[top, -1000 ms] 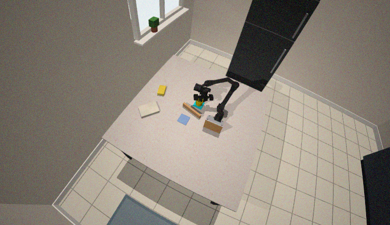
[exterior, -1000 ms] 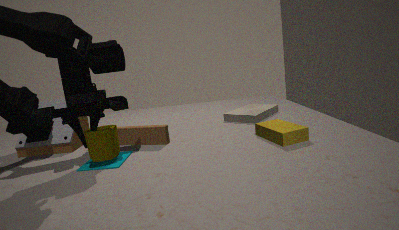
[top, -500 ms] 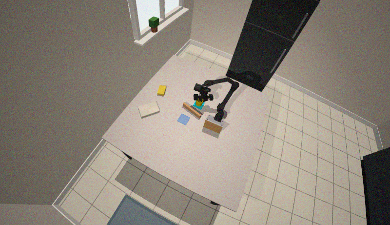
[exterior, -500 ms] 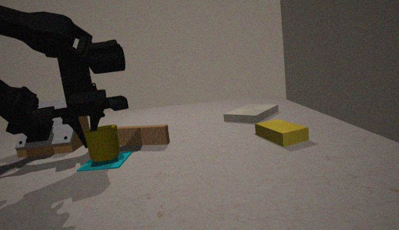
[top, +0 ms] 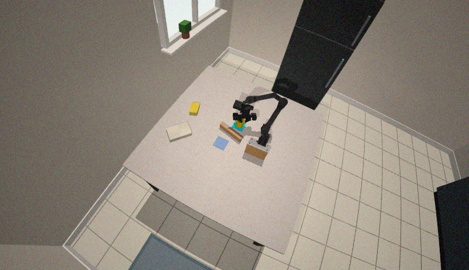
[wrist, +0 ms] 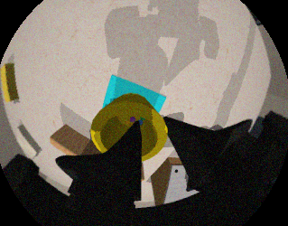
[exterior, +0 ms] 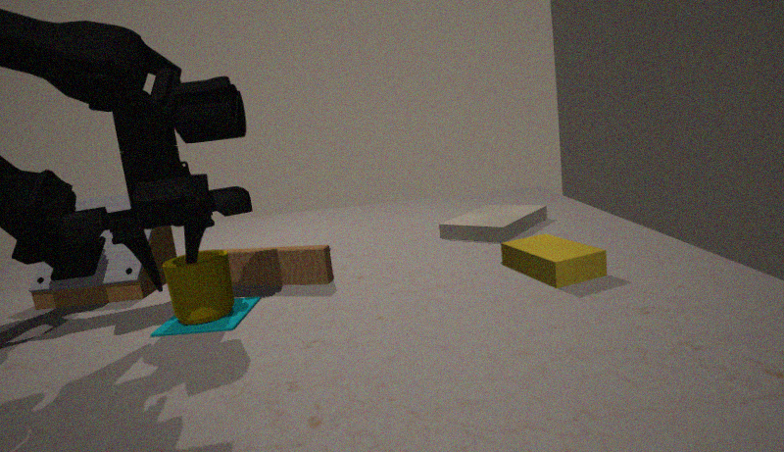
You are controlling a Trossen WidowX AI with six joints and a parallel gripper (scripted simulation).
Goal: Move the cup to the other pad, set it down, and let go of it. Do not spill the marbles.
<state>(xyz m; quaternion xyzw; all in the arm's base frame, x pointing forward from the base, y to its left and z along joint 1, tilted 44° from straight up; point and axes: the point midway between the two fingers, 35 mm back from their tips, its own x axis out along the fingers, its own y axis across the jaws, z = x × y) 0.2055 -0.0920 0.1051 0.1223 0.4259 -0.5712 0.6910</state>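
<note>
Right now the yellow cup is 20 mm ahead of my gripper tip, 10 mm to the left of it and 10 mm below it. The rest, counted from my gripper tip: wooden bar (60 mm ahead, 120 mm to the left, 30 mm below); cyan pad (30 mm ahead, 10 mm to the left, 50 mm below).
</note>
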